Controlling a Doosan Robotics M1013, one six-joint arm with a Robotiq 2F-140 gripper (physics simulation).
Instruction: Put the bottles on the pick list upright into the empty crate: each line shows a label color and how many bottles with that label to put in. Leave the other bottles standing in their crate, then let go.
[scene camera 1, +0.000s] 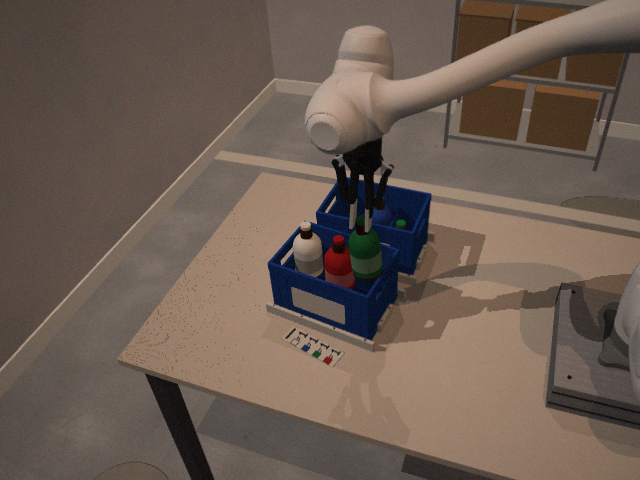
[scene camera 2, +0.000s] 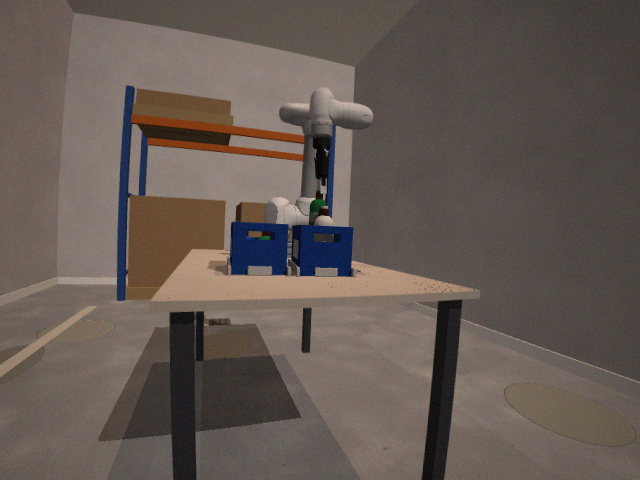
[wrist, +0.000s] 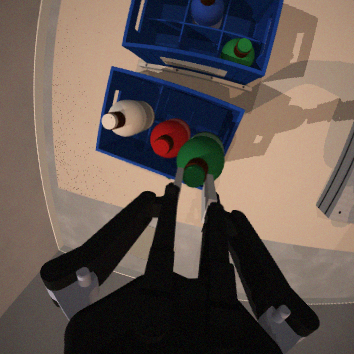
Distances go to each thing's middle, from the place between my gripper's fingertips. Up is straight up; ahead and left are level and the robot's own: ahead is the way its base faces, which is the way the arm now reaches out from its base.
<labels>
I see my gripper 140 mm above the red bottle (scene camera 1: 338, 270), 60 mm short of it and 10 mm to the left of it. Round my hand: white bottle (scene camera 1: 307, 247) (160 mm ahead, 140 mm below, 30 mm to the right); pick list card (scene camera 1: 315, 347) (310 mm below, 130 mm to the left, 80 mm ahead).
</labels>
